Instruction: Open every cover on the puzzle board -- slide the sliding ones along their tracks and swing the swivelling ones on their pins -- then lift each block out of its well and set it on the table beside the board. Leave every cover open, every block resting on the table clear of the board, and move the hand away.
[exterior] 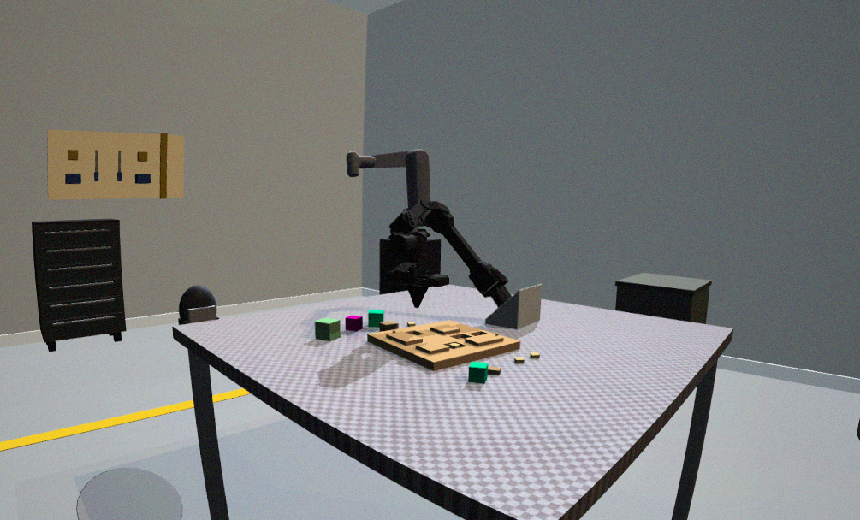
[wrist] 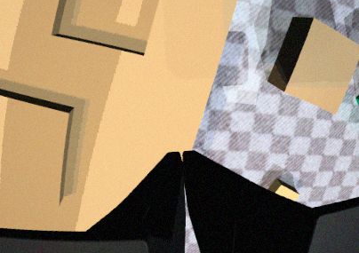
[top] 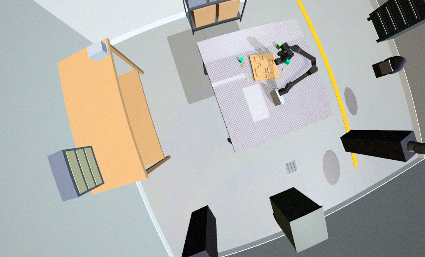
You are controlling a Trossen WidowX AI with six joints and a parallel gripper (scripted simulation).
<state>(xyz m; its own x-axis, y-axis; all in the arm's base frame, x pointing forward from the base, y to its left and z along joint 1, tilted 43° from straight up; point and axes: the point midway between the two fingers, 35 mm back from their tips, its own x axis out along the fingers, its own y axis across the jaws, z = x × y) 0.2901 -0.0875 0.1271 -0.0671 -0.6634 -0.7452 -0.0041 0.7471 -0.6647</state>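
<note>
Right now my gripper tip is 13 cm to the right of the puzzle board, 6 cm short of it and 6 cm above it. The rest, counted from my gripper tip: magenta block (18 cm to the right, 7 cm ahead, 6 cm below); then light green block (19 cm ahead, 17 cm to the right, 6 cm below).
</note>
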